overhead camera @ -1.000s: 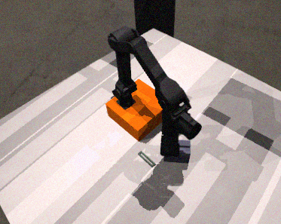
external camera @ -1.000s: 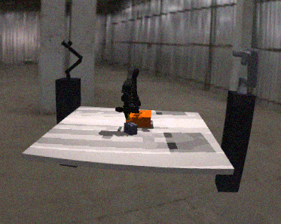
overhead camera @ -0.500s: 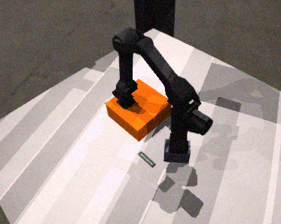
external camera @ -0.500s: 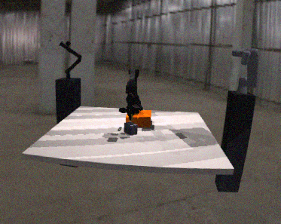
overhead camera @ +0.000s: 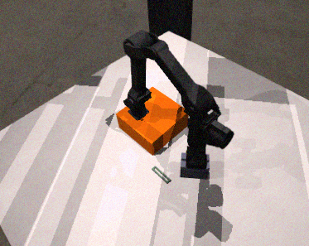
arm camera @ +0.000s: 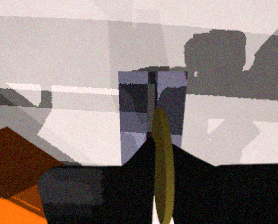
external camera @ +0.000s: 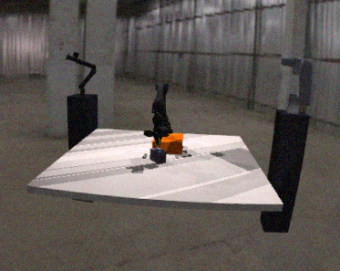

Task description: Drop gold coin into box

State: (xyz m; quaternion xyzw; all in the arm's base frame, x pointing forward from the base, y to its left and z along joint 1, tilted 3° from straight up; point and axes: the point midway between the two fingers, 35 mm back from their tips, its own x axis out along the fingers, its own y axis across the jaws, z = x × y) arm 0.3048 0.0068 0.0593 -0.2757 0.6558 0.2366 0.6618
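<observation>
Now: gripper tip 20 mm below the gold coin.
</observation>
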